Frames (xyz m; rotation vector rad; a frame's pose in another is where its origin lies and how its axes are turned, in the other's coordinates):
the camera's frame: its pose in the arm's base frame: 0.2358 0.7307 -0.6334 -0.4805 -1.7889 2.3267
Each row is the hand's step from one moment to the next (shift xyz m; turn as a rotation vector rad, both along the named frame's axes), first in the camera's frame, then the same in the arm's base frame.
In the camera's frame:
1: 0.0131 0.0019 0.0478 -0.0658 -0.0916 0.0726
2: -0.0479 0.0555 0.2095 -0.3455 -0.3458 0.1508
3: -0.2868 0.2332 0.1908 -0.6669 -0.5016 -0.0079
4: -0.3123 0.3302 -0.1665 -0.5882 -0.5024 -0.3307
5: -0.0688 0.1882 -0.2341 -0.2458 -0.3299 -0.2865
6: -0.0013 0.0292 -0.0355 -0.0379 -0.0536 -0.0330
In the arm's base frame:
1: -0.0289 -0.0397 0.0072 0.0302 -0.0627 0.1147
2: -0.0254 -0.2205 0.0019 0.2481 -0.1562 0.4192
3: 0.2154 -0.3283 -0.1372 0.5944 -0.0745 0.5810
4: 0.3709 -0.0382 -0.3087 0.6343 0.2442 0.4958
5: 0.1583 0.1399 -0.2243 0.3097 0.2687 0.2885
6: 0.0155 0.0240 -0.0360 0.0437 0.0320 0.0497

